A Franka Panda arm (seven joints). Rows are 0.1 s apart.
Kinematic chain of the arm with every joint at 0, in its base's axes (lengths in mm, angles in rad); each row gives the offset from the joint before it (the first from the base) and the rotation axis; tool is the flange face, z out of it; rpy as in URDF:
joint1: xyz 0 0 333 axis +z
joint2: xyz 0 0 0 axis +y
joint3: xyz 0 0 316 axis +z
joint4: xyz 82.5 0 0 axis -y
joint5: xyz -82.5 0 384 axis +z
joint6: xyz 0 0 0 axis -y
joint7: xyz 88 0 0 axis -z
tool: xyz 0 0 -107 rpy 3.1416 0 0
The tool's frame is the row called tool.
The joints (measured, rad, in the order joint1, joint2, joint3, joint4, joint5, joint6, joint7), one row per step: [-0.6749 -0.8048 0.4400 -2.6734 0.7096 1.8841 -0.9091]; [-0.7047 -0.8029 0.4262 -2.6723 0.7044 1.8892 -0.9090]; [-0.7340 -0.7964 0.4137 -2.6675 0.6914 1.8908 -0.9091]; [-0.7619 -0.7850 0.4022 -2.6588 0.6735 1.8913 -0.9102]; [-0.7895 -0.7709 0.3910 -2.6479 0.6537 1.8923 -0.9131]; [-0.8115 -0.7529 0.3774 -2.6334 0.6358 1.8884 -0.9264]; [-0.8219 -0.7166 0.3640 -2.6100 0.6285 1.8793 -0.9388]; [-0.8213 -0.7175 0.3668 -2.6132 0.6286 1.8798 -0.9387]
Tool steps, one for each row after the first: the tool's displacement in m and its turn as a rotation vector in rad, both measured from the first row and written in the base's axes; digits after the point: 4 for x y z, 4 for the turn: [-0.0017 -0.0148 0.0021 0.0014 -0.0074 -0.0393]; [-0.0033 -0.0293 0.0038 -0.0011 -0.0078 -0.0721]; [-0.0044 -0.0434 0.0056 -0.0062 -0.0044 -0.0990]; [-0.0055 -0.0576 0.0074 -0.0127 -0.0006 -0.1228]; [-0.0061 -0.0706 0.0096 -0.0144 0.0017 -0.1311]; [-0.0024 -0.0805 0.0101 0.0041 0.0085 -0.1286]; [-0.0025 -0.0794 0.0087 0.0033 0.0115 -0.1269]
